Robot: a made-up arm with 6 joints.
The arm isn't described. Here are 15 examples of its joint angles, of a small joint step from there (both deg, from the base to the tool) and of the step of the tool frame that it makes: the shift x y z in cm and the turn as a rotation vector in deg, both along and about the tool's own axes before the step.
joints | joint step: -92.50 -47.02 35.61 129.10 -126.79 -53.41 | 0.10 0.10 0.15 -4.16 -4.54 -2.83
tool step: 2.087 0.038 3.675 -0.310 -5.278 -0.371
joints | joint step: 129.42 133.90 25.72 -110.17 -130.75 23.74 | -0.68 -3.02 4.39 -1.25 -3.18 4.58
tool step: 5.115 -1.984 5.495 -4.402 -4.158 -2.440
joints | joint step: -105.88 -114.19 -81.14 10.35 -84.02 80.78 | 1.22 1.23 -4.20 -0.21 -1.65 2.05
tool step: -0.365 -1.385 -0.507 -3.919 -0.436 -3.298
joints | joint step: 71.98 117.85 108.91 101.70 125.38 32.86 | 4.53 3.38 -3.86 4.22 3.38 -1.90
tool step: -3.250 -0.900 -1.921 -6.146 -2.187 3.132
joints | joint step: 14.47 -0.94 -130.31 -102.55 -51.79 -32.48 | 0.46 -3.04 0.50 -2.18 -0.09 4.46
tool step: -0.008 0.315 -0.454 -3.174 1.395 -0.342
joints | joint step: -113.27 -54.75 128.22 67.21 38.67 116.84 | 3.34 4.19 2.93 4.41 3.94 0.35
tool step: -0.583 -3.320 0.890 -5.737 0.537 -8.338
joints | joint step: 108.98 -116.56 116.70 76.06 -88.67 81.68 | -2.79 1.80 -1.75 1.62 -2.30 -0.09
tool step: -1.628 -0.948 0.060 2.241 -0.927 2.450
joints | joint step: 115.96 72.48 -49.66 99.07 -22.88 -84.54 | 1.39 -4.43 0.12 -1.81 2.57 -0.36
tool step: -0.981 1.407 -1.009 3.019 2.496 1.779
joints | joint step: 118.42 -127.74 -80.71 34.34 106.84 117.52 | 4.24 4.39 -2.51 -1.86 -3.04 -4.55
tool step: 0.958 -4.608 -0.461 10.599 1.984 -2.629
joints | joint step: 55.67 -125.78 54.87 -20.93 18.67 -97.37 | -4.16 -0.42 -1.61 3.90 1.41 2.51
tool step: -1.809 -4.851 -4.685 -8.875 3.272 3.299
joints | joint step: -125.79 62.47 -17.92 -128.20 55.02 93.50 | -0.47 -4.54 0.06 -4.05 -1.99 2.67
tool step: -0.696 -0.548 -1.681 -2.311 4.225 5.063
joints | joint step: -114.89 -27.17 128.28 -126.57 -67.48 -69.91 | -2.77 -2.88 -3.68 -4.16 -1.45 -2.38
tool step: -0.775 -1.389 4.447 -3.890 -0.652 -4.331
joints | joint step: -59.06 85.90 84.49 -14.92 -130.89 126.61 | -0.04 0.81 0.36 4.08 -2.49 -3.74
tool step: -0.054 3.298 2.298 7.105 0.044 4.361
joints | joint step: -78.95 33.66 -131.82 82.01 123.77 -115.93 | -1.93 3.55 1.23 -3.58 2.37 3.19
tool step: -0.626 6.677 -3.213 -0.739 2.653 5.514
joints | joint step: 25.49 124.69 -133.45 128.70 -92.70 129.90 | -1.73 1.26 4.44 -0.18 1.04 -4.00
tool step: 1.919 0.309 -0.404 3.828 2.647 1.205
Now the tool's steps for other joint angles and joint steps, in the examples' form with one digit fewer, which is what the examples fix.
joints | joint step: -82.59 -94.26 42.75 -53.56 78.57 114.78 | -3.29 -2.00 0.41 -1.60 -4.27 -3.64
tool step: -1.98 2.45 0.73 3.50 0.70 3.55
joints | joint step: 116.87 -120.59 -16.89 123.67 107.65 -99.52 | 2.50 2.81 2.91 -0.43 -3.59 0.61
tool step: 0.53 0.69 1.96 3.66 -6.26 -2.02
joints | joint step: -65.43 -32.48 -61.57 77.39 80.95 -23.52 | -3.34 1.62 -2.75 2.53 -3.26 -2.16
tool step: 2.92 -1.18 -1.60 -0.11 0.10 -4.23
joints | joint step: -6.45 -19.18 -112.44 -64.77 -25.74 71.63 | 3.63 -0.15 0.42 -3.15 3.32 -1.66
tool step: -0.84 0.62 -0.42 -1.36 -0.45 1.69
